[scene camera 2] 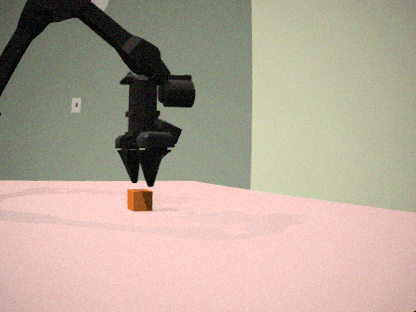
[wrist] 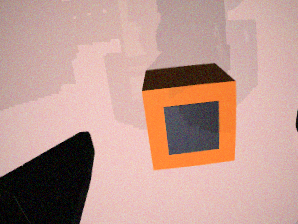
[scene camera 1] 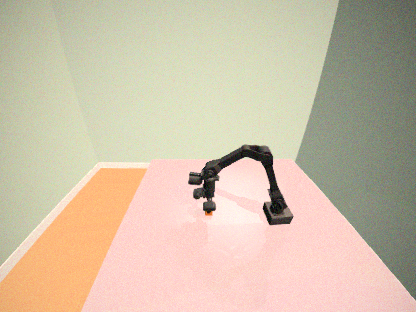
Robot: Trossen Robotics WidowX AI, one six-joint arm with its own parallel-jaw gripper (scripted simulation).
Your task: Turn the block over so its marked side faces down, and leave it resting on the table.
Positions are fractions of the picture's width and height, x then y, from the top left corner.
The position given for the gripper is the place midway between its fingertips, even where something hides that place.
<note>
The gripper (scene camera 2: 0.34,0.59) is open and holds nothing.
The gripper shows as well in the wrist view (wrist: 0.67,0.58).
</note>
